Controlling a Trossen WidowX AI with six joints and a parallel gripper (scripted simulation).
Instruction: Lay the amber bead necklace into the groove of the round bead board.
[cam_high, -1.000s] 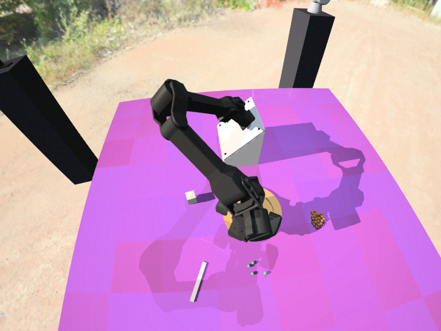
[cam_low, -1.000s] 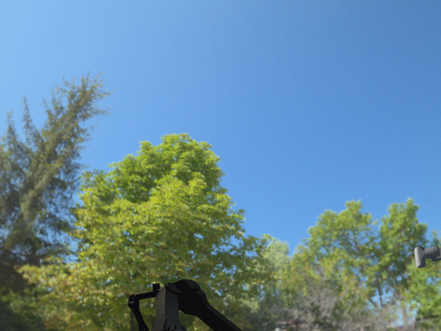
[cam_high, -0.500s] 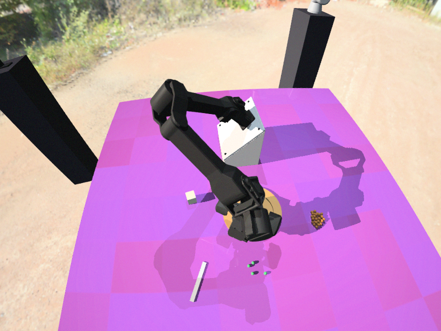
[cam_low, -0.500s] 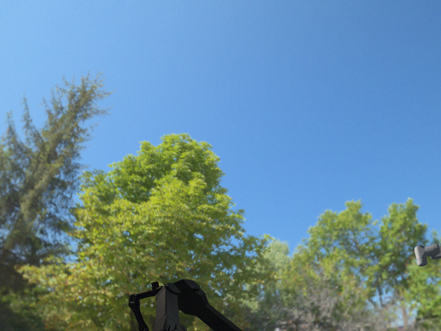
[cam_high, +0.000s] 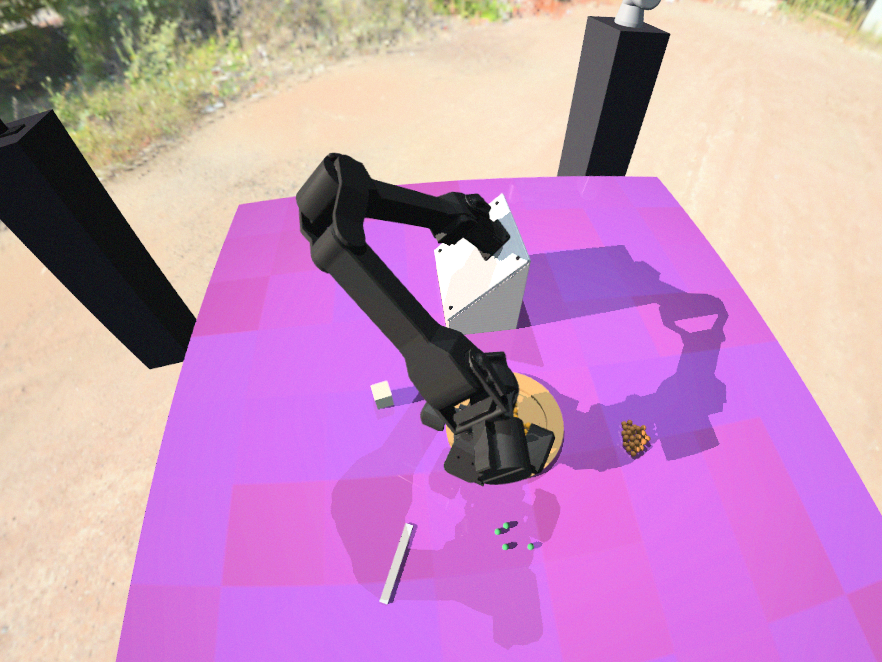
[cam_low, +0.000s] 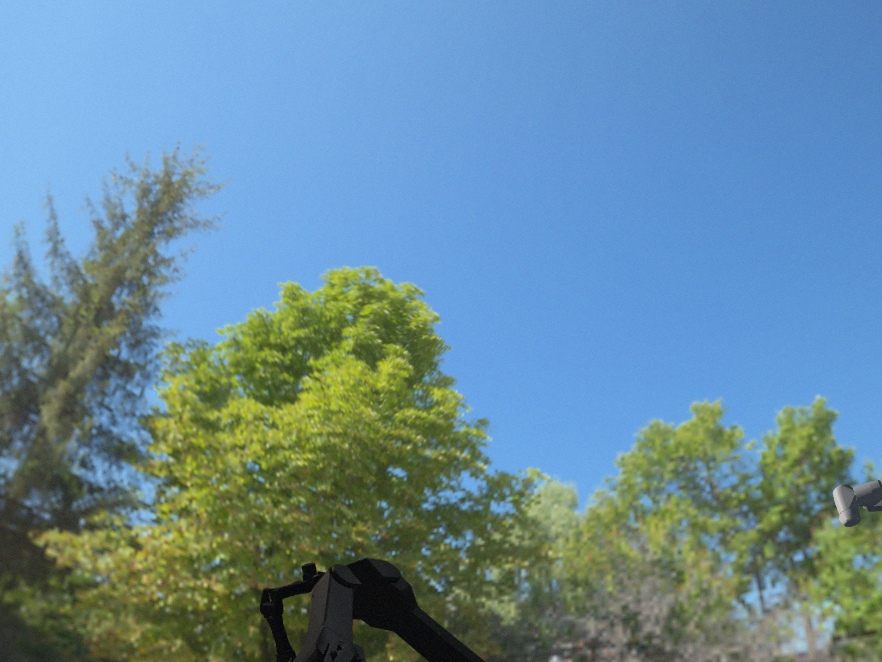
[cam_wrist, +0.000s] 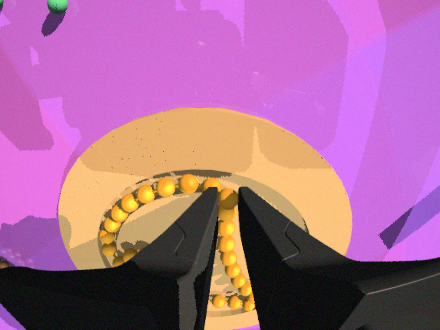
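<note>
My gripper tip is 50 mm to the right of the round tan bead board, 40 mm past it and 10 mm above it. Also, from my gripper tip: small cream cube (140 mm to the right, 140 mm behind); then white bar (170 mm to the right, 130 mm ahead, 20 mm below).
</note>
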